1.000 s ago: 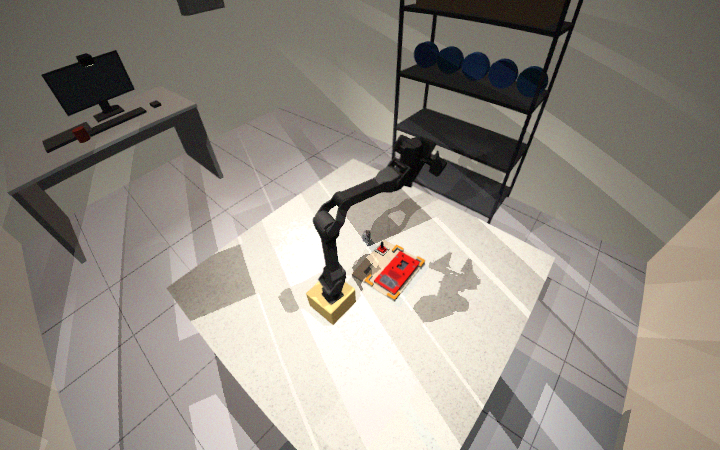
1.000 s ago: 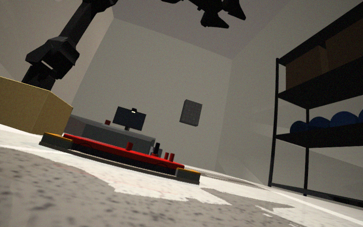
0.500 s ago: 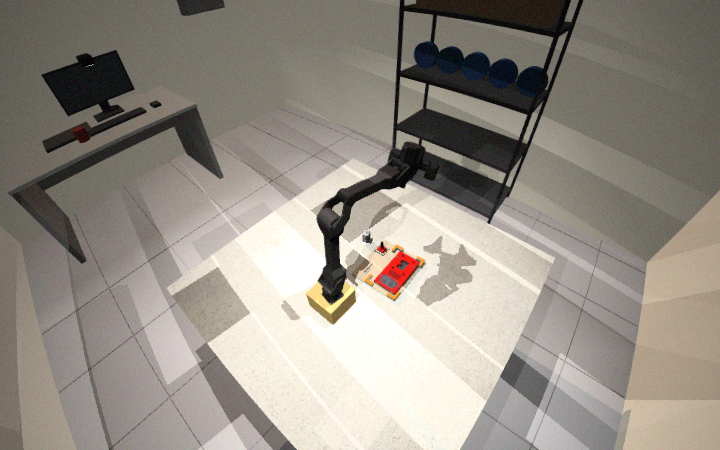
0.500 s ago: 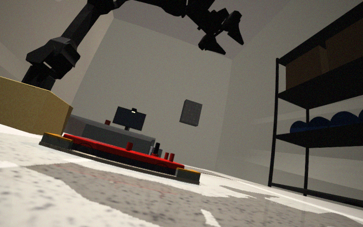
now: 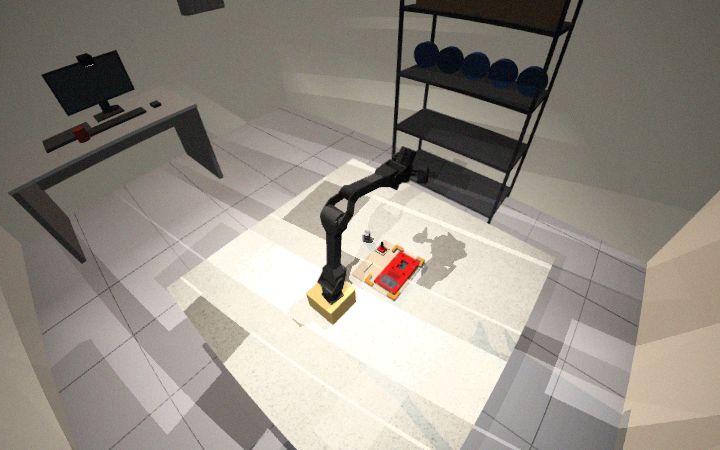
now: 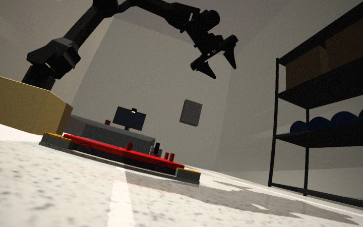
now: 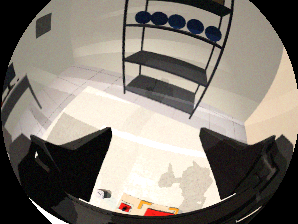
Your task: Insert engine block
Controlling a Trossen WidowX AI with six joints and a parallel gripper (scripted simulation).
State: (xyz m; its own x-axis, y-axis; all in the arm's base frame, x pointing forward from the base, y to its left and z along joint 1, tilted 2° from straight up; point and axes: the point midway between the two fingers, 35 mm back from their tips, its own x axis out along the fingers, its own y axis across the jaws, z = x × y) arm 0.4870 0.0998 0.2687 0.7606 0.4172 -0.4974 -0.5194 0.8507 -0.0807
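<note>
My gripper tip is 170 mm past the engine block, 60 mm to the right of it and 330 mm above it.
</note>
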